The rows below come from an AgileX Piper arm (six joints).
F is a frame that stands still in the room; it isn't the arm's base.
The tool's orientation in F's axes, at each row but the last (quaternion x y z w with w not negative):
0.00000, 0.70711, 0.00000, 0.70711
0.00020, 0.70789, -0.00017, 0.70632
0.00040, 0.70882, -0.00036, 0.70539
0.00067, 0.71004, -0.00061, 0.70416
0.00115, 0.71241, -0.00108, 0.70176
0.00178, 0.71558, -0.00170, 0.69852
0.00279, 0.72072, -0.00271, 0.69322
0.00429, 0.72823, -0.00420, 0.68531
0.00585, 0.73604, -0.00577, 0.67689
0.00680, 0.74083, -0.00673, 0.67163
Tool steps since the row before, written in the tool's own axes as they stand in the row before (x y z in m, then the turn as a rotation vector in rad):
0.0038, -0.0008, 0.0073, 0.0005, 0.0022, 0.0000
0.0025, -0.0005, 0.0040, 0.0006, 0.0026, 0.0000
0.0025, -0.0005, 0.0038, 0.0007, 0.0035, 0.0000
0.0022, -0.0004, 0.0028, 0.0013, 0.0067, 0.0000
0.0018, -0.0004, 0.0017, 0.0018, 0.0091, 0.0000
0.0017, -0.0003, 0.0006, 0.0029, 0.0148, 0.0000
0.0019, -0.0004, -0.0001, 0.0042, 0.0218, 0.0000
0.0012, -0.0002, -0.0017, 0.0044, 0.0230, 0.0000
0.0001, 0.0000, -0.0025, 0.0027, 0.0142, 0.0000
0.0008, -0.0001, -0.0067, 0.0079, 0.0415, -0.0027
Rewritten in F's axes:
0.0073, -0.0008, -0.0038, 0.0000, 0.0022, -0.0005
0.0040, -0.0005, -0.0025, 0.0000, 0.0026, -0.0006
0.0038, -0.0005, -0.0025, 0.0000, 0.0035, -0.0007
0.0028, -0.0004, -0.0022, 0.0000, 0.0067, -0.0013
0.0017, -0.0004, -0.0018, 0.0000, 0.0091, -0.0018
0.0006, -0.0003, -0.0017, 0.0000, 0.0148, -0.0029
-0.0002, -0.0004, -0.0019, 0.0000, 0.0218, -0.0042
-0.0018, -0.0002, -0.0011, 0.0000, 0.0230, -0.0044
-0.0025, 0.0000, 0.0001, 0.0000, 0.0142, -0.0027
-0.0067, 0.0000, -0.0001, -0.0027, 0.0416, -0.0076

